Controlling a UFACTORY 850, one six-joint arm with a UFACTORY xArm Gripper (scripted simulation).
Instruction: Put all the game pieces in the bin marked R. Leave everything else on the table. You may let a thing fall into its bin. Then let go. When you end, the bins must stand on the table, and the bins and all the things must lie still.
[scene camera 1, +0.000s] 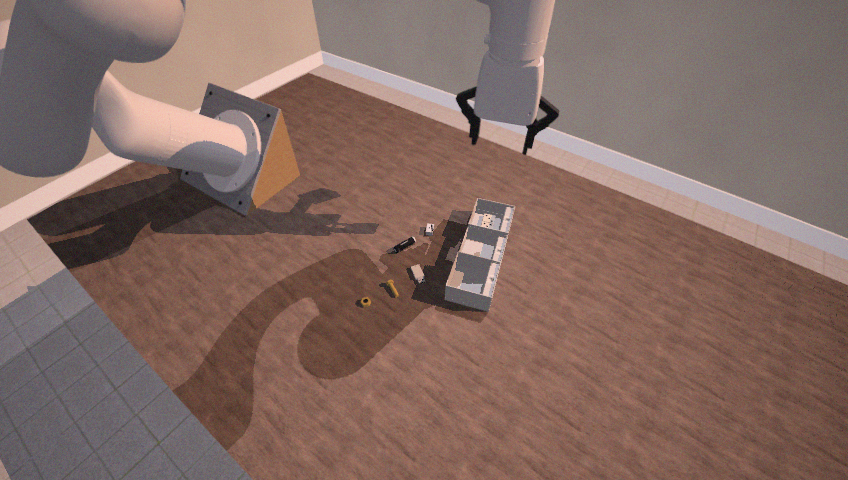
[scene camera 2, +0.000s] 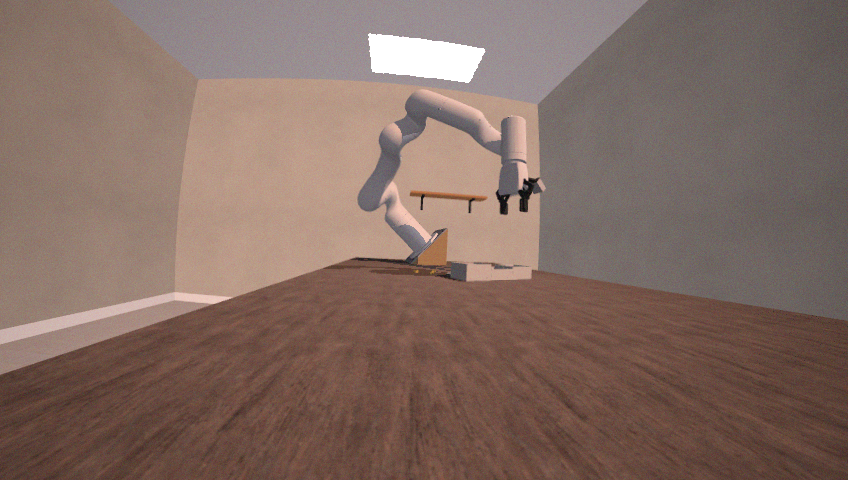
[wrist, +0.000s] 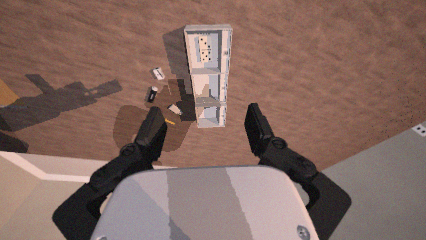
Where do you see the gripper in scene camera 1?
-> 499, 145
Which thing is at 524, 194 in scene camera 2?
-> The gripper.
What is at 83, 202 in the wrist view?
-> The gripper.
